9 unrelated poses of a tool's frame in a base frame.
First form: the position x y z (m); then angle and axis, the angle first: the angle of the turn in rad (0 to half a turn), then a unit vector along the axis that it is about.
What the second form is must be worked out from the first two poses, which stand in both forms.
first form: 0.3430 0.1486 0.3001 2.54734 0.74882 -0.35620 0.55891
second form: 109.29 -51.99 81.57 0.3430 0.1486 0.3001
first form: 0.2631 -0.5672 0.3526 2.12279 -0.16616 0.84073 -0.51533
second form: -20.21 102.26 -62.68 0.2631 -0.5672 0.3526
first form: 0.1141 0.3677 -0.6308 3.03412 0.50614 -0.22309 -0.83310
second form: 87.99 -38.78 -144.83 0.1141 0.3677 -0.6308
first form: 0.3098 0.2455 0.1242 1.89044 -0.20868 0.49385 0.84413
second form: -22.60 53.49 91.43 0.3098 0.2455 0.1242
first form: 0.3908 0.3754 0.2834 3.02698 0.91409 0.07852 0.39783
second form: 158.53 13.62 69.00 0.3908 0.3754 0.2834
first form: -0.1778 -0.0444 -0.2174 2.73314 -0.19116 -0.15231 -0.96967
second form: -29.94 -23.85 -151.85 -0.1778 -0.0444 -0.2174
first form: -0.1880 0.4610 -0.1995 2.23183 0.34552 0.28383 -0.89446
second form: 44.18 36.29 -114.38 -0.1880 0.4610 -0.1995
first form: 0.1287 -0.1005 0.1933 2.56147 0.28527 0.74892 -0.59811
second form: 41.87 109.91 -87.78 0.1287 -0.1005 0.1933
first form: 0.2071 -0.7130 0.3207 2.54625 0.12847 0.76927 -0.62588
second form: 18.74 112.23 -91.31 0.2071 -0.7130 0.3207
